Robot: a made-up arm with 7 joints.
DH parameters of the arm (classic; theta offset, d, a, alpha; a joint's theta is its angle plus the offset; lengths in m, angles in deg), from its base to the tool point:
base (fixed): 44.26 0 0.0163 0
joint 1: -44.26 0.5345 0.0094 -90
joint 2: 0 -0.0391 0.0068 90
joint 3: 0 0.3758 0.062 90
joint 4: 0 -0.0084 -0.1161 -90
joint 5: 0 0.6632 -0.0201 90
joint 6: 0 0.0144 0.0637 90
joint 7: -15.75 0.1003 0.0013 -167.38
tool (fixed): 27.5 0.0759 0 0
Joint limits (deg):
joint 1: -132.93..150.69
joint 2: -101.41..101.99
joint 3: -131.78..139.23
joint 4: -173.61..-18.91
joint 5: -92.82..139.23
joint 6: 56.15..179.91
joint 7: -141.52..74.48
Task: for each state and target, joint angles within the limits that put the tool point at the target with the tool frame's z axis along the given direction. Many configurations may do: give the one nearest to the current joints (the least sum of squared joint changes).
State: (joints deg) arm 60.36 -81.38 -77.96 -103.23 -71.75 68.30 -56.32
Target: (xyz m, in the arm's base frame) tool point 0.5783 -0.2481 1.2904 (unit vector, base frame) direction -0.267 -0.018 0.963
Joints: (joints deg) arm 81.50 -59.93 -43.57 -86.86 -60.47 76.20 -53.81
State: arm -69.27 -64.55 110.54 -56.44 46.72 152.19 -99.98
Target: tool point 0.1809 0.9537 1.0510 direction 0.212 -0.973 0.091
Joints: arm -87.45 -52.35 139.23 -27.04 90.70 157.99 -83.17
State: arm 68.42 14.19 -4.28 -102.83 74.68 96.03 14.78
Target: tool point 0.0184 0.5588 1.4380 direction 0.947 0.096 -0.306
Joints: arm 84.49 -7.09 7.04 -58.54 94.62 99.07 12.96
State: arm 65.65 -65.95 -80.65 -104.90 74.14 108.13 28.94
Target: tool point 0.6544 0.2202 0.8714 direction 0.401 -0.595 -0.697
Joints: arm 93.35 -58.16 -58.93 -124.05 74.98 100.45 27.51
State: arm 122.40 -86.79 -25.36 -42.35 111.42 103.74 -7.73
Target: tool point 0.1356 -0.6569 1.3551 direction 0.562 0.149 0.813
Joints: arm 110.14 -66.00 11.88 -43.78 91.34 56.15 -33.05
